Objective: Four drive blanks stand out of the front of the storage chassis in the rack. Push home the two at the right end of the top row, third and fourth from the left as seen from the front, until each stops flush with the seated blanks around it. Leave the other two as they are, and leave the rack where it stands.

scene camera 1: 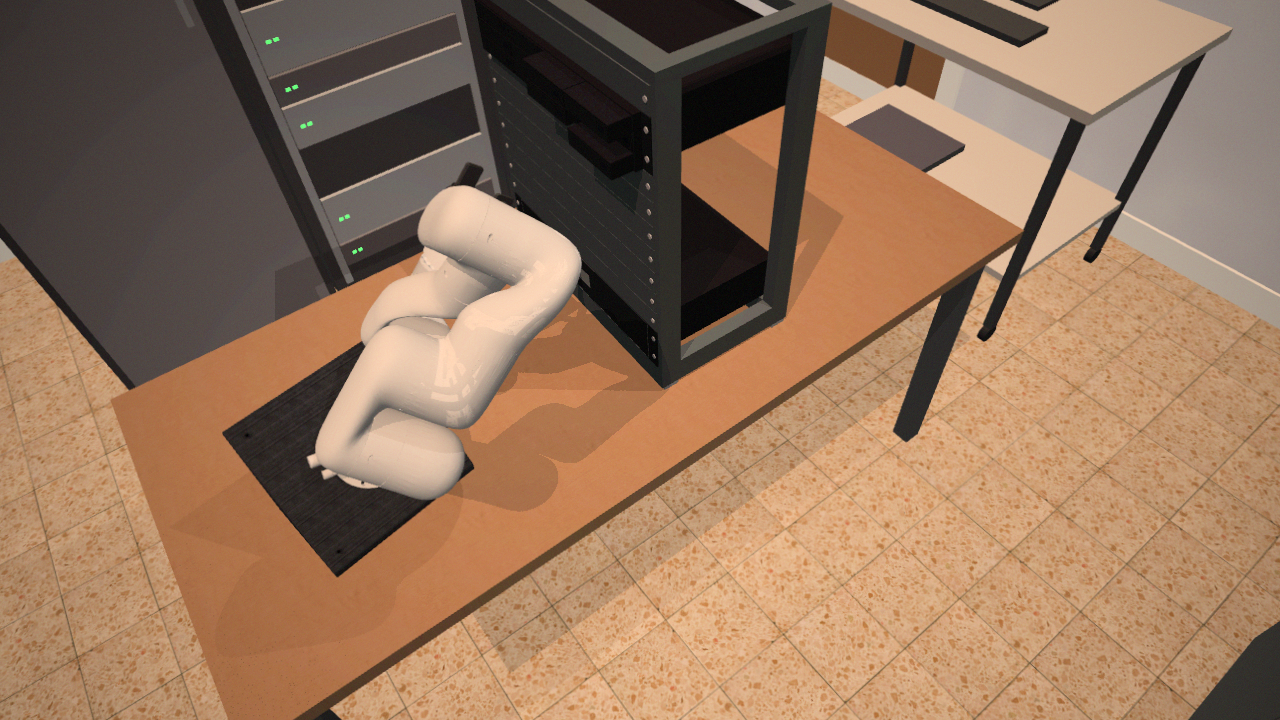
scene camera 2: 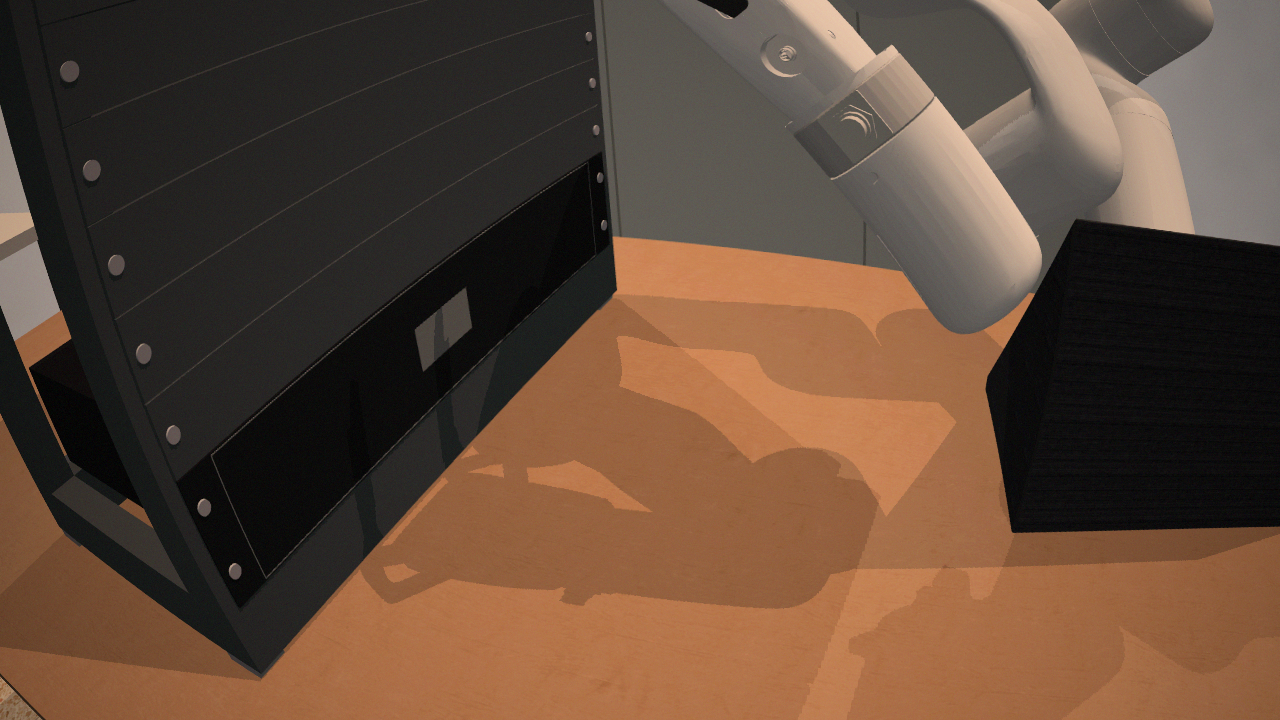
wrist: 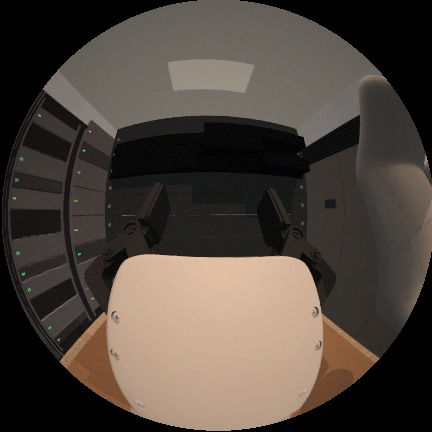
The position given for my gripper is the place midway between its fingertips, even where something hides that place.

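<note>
There's a rack here, at (scene camera 2: pixel 304 260), (scene camera 1: pixel 595 110) and (wrist: pixel 210 164). And my gripper, that's at (scene camera 1: pixel 490 180) and (wrist: pixel 214 196).
</note>
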